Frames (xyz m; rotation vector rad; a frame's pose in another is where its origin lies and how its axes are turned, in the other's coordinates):
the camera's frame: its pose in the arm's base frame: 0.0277 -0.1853 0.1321 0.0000 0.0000 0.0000
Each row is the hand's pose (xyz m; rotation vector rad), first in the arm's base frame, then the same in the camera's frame.
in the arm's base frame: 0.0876 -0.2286 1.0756 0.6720 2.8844 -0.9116
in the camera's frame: 0.0599 -0.0433 0.9435 0.6720 2.8844 -0.9116
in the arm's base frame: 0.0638 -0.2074 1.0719 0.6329 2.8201 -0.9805
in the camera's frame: 0.0361 -0.0221 0.9398 0.6329 2.8201 -0.9805
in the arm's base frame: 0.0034 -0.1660 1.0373 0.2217 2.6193 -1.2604
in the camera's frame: -0.0243 0.0193 0.9052 0.2217 2.6193 -1.2604
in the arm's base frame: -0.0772 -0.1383 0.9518 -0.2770 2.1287 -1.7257
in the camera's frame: -0.1049 0.0470 0.8197 -0.2770 2.1287 -1.7257
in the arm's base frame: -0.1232 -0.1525 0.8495 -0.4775 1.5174 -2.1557
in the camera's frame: -0.1509 0.0328 0.7174 -0.4775 1.5174 -2.1557
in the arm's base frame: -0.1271 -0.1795 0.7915 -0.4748 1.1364 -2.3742
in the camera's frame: -0.1548 0.0058 0.6594 -0.4748 1.1364 -2.3742
